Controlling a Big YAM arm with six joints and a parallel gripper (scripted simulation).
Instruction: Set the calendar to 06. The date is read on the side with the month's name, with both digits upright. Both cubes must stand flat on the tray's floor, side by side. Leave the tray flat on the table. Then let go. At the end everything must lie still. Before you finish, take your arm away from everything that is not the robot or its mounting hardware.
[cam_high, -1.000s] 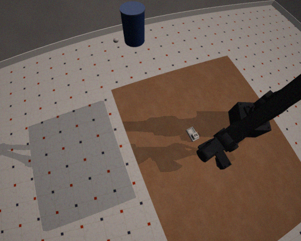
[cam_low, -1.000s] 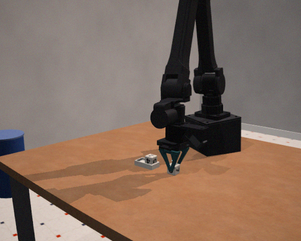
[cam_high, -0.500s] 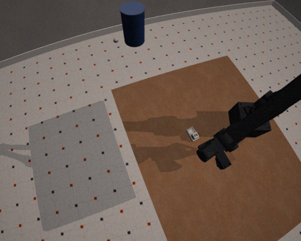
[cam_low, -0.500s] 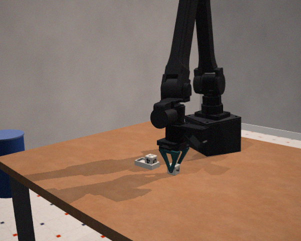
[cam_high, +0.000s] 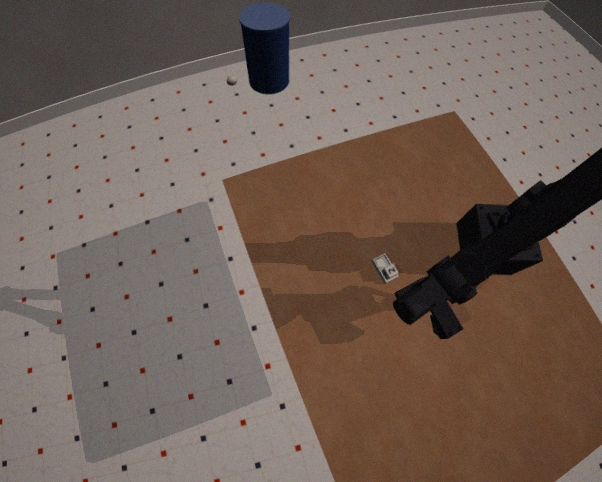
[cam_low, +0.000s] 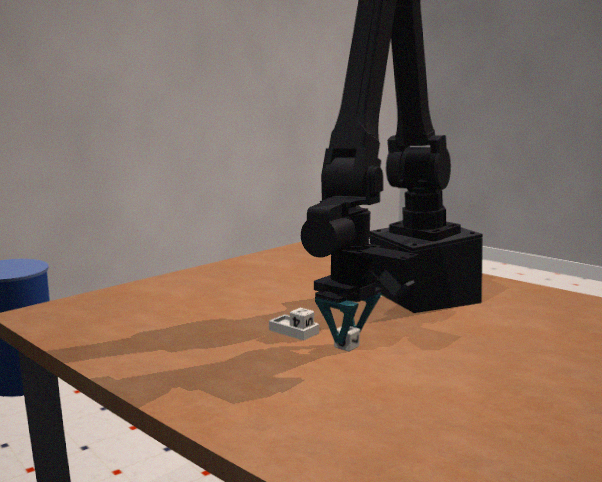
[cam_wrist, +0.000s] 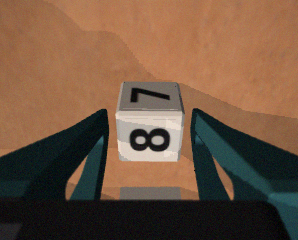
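Right now my hand is 10 mm above the white digit cube. Round my hand: white tray 100 mm to the right, 20 mm ahead, 10 mm below.
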